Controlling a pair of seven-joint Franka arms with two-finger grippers.
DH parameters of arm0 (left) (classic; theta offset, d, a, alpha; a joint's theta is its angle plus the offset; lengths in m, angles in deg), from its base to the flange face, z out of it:
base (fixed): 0 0 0 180
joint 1: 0 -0.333 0 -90
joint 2: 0 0 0 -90
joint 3: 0 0.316 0.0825 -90
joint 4: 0 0 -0.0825 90
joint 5: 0 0.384 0 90
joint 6: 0 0 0.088 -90
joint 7: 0 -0.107 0 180
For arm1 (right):
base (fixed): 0 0 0 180
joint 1: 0 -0.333 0 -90
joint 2: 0 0 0 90
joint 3: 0 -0.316 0.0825 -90
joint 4: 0 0 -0.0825 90
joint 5: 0 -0.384 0 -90
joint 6: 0 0 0.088 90
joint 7: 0 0.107 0 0
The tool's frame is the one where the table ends.
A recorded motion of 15 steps. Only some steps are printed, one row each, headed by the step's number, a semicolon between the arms.
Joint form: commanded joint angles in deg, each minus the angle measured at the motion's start. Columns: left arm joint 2, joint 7, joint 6, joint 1, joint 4, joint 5, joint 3; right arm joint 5, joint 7, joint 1, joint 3, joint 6, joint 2, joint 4.
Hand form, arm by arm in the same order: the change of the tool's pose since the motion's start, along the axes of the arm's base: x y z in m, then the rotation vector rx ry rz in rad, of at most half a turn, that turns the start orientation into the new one. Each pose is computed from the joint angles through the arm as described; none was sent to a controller.
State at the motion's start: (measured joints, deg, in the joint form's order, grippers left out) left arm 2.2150 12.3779 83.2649 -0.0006 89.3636 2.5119 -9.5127; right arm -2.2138 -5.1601 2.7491 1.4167 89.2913 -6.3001 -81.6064
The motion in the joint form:
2: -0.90 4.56 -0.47 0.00 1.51 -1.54 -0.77; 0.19 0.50 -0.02 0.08 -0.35 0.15 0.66
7: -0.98 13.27 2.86 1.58 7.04 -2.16 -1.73; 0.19 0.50 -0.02 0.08 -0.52 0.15 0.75
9: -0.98 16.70 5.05 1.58 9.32 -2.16 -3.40; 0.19 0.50 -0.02 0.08 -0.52 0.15 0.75
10: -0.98 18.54 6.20 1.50 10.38 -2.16 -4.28; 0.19 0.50 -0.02 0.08 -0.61 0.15 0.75
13: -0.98 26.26 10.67 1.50 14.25 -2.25 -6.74; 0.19 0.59 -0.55 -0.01 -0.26 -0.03 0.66
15: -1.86 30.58 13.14 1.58 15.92 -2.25 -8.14; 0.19 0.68 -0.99 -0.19 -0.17 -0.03 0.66
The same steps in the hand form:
2: 0.0015 -0.0099 -0.0211 -0.0133 0.0503 0.0654; -0.0014 -0.0008 0.0064 -0.0037 -0.0075 -0.0097
7: -0.0013 -0.0347 -0.0620 0.0027 0.0836 0.1723; -0.0017 -0.0008 0.0069 -0.0036 -0.0061 -0.0096
9: -0.0036 -0.0503 -0.0778 0.0114 0.0814 0.2024; -0.0017 -0.0008 0.0069 -0.0036 -0.0061 -0.0096
10: -0.0049 -0.0578 -0.0849 0.0150 0.0779 0.2202; -0.0019 -0.0008 0.0067 -0.0035 -0.0045 -0.0095
13: -0.0096 -0.0808 -0.1109 0.0254 0.0601 0.3109; 0.0001 0.0054 0.0047 -0.0034 -0.0059 -0.0005
15: -0.0099 -0.0946 -0.1293 0.0302 0.0578 0.3596; 0.0005 0.0116 0.0048 -0.0031 -0.0074 0.0087

